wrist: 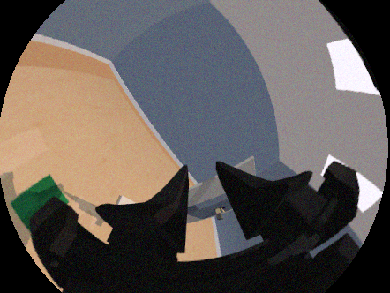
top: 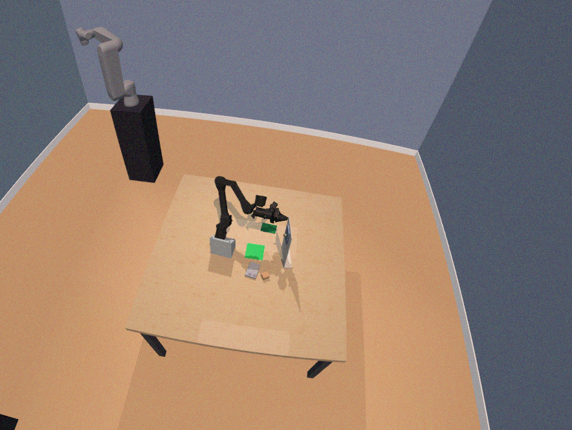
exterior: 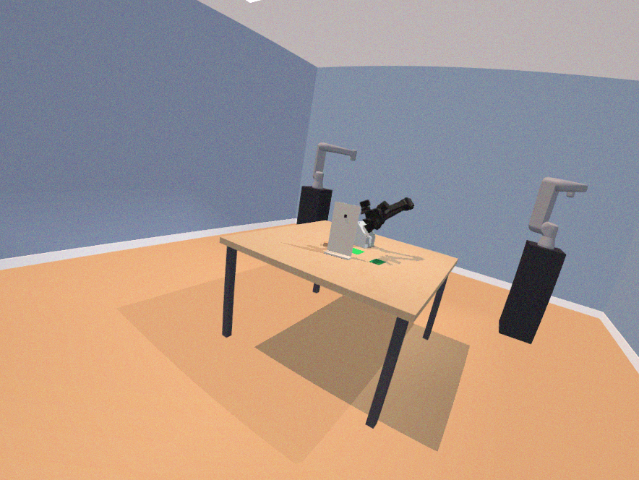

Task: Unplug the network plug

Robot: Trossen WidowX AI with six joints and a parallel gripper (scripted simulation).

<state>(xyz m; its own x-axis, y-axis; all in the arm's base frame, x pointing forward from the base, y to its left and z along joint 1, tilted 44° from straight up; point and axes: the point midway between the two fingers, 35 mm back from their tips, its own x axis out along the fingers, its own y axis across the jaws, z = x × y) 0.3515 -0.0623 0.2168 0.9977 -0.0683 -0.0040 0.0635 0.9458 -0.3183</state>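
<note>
Now: the tan network plug 11 cm to the right of my gripper tip and 2 cm below it. From my gripper tip the other things lie so: bright green square (18 cm behind, 9 cm to the right, 28 cm below); dark green board (10 cm behind, 12 cm to the left, 28 cm below); socket panel (2 cm ahead, 11 cm to the right, 12 cm below).
</note>
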